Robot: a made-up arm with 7 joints.
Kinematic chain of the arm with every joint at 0, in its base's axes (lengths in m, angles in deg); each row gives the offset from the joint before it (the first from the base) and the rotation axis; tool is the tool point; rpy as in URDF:
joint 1: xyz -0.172 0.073 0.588 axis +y
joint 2: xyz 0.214 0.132 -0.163 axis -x
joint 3: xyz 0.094 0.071 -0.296 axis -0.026 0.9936 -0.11
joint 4: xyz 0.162 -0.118 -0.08 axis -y
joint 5: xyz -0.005 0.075 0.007 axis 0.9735 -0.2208 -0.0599
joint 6: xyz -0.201 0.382 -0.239 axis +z
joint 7: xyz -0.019 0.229 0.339 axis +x
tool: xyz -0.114 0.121 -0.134 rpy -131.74 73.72 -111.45
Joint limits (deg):
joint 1: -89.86..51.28
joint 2: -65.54..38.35
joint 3: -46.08..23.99
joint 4: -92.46..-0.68
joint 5: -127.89..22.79
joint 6: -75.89..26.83
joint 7: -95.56..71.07
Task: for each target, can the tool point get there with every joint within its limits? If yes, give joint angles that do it. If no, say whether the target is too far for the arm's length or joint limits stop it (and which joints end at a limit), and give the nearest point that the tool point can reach.
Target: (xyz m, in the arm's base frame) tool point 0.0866 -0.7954 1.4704
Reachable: no: joint limits stop it (at a limit: joint 1, joint 2, joint 3, joint 4, joint 5) | nearest point 0.3499 -0.5007 1.3111 | short by 0.426 m
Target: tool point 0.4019 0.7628 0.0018
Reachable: yes | joints -63.75 -33.99 12.93 -14.58 -92.37 -13.25 27.58
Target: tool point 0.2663 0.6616 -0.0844
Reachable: yes | joints -24.05 11.32 -20.00 -23.21 -18.44 -8.77 -49.39
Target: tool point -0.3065 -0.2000 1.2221
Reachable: no: joint limits stop it (at a limit: joint 1, joint 3, joint 4, joint 5, joint 6) | nearest point -0.2280 -0.0931 1.0344 | short by 0.230 m
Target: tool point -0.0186 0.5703 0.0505
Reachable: yes | joints -5.05 19.70 0.02 -76.33 -34.09 -55.04 -74.38
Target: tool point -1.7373 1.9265 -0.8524
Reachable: no: too far | nearest point -0.8139 0.9598 -0.2452 | short by 1.468 m
